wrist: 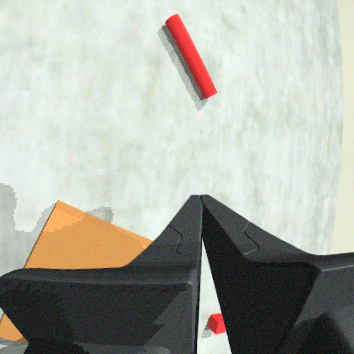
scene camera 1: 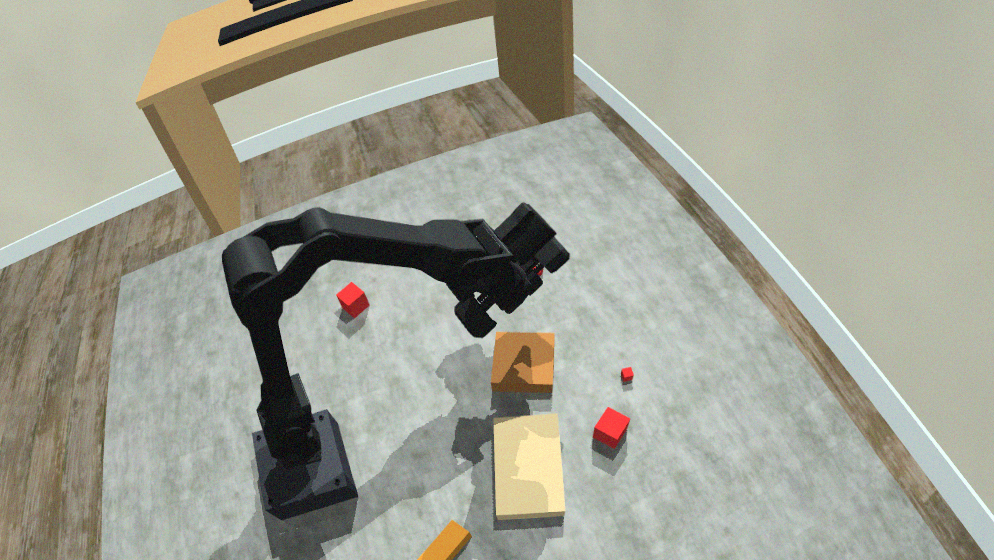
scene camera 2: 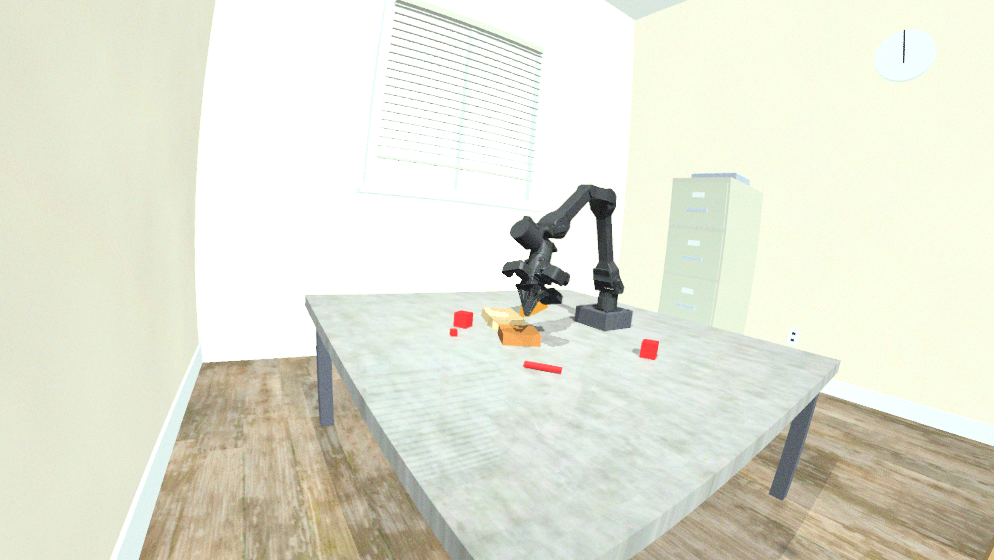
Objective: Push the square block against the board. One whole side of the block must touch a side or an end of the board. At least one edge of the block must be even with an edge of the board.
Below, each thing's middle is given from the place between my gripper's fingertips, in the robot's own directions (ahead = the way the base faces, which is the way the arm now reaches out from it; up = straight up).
The square block (scene camera 1: 523, 362) lies 40 mm behind my hand, 80 mm to the right of it and 70 mm below it. From my hand the other things lie so: pale tan board (scene camera 1: 528, 470) (100 mm behind, 260 mm to the right, 70 mm below).
